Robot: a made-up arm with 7 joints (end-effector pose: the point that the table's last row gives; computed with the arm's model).
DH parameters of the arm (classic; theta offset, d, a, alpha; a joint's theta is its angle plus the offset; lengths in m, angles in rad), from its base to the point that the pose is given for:
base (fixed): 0 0.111 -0.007 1.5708
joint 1: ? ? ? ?
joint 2: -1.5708 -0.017 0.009 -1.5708
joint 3: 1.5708 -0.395 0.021 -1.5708
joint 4: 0 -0.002 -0.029 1.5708
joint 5: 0 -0.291 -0.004 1.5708
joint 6: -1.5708 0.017 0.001 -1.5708
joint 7: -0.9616 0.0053 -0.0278 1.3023
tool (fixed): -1.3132 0.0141 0 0
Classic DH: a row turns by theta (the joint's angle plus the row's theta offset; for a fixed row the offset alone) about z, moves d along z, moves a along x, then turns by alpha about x.
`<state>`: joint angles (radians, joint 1 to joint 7).
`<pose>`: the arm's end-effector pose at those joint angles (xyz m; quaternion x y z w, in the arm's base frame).
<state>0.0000 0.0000 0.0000 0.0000 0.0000 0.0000 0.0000</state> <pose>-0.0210 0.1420 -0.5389 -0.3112 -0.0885 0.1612 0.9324</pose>
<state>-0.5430 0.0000 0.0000 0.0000 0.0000 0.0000 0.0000</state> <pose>-0.3548 0.1420 -0.4382 -0.2565 0.1648 0.2388 0.9220</pose>
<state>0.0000 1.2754 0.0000 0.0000 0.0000 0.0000 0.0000</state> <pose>-0.0210 0.7641 -0.0587 0.3051 -0.1671 0.0769 0.9344</pose>
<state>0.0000 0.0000 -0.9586 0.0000 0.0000 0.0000 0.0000</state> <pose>-0.0190 0.1379 -0.5389 -0.3169 0.0650 -0.2869 0.9017</pose>
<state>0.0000 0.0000 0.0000 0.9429 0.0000 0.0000 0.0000</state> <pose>0.1835 0.1420 -0.4102 -0.3504 -0.5023 0.0023 0.7905</pose>
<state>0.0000 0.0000 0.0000 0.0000 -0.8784 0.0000 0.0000</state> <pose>-0.0177 0.1451 -0.5389 -0.3192 0.0522 -0.2505 0.9125</pose>
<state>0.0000 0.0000 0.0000 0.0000 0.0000 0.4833 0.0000</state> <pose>-0.0079 0.1420 -0.5377 -0.2635 0.1372 0.2310 0.9265</pose>
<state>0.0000 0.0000 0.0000 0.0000 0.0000 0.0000 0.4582</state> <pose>-0.0210 0.1555 -0.5351 -0.5148 -0.0495 0.1771 0.8374</pose>
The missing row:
joint 1: 1.5708 -0.129 0.01 1.5708
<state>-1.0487 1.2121 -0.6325 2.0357 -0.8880 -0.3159 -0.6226</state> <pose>-0.0930 0.3247 -0.1288 -0.4060 -0.3732 -0.7016 0.4513</pose>
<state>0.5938 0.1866 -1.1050 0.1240 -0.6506 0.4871 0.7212</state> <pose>0.3676 0.2102 -0.4008 -0.0829 0.2821 -0.3952 0.8702</pose>
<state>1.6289 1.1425 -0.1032 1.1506 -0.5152 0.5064 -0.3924</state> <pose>0.1888 0.5548 0.3420 0.5760 -0.7401 0.1079 0.3299</pose>
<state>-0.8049 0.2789 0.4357 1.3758 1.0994 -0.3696 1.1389</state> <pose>-0.1525 0.3678 -0.3087 -0.5578 -0.6825 0.0020 0.4722</pose>
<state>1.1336 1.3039 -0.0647 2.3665 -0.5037 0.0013 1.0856</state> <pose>0.0473 0.3080 0.2190 0.4636 -0.2857 -0.7230 0.4252</pose>
